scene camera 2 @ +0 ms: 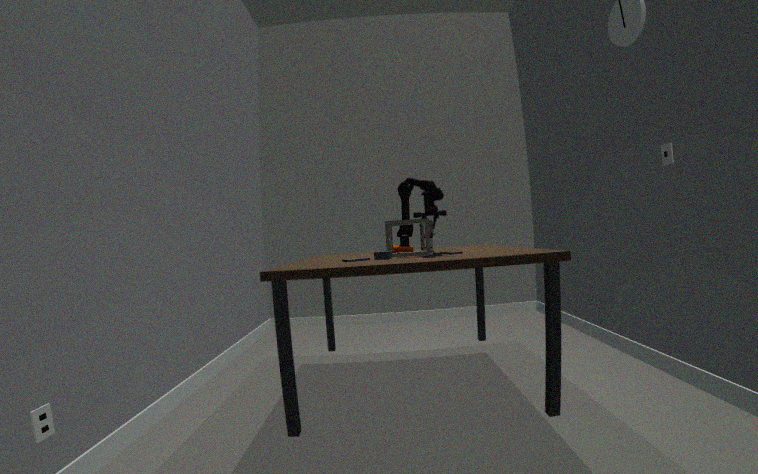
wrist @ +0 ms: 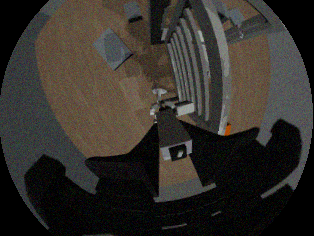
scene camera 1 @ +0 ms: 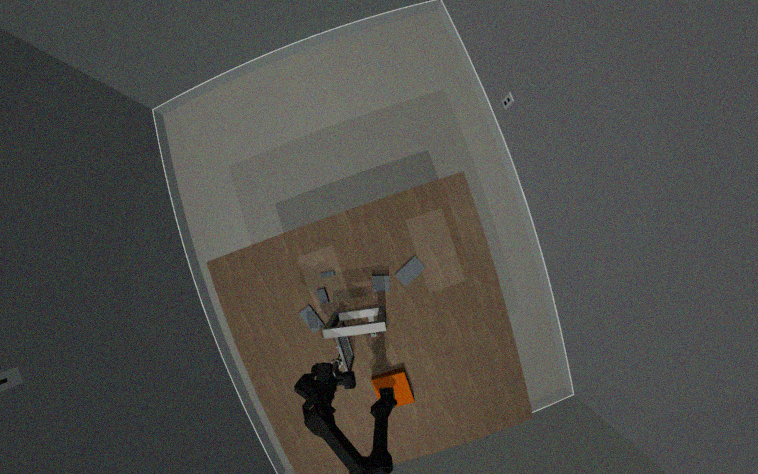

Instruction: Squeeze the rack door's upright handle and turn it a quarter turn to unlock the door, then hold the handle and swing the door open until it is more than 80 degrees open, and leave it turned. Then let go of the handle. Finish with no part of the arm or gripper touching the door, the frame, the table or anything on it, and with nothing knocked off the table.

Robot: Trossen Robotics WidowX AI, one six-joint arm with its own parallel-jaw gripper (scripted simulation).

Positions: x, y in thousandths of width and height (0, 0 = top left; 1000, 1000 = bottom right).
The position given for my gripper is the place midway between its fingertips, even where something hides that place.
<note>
In view: my gripper (scene camera 1: 441, 777) and a plate (wrist: 355, 206).
My gripper also shows in the wrist view (wrist: 533, 528).
</note>
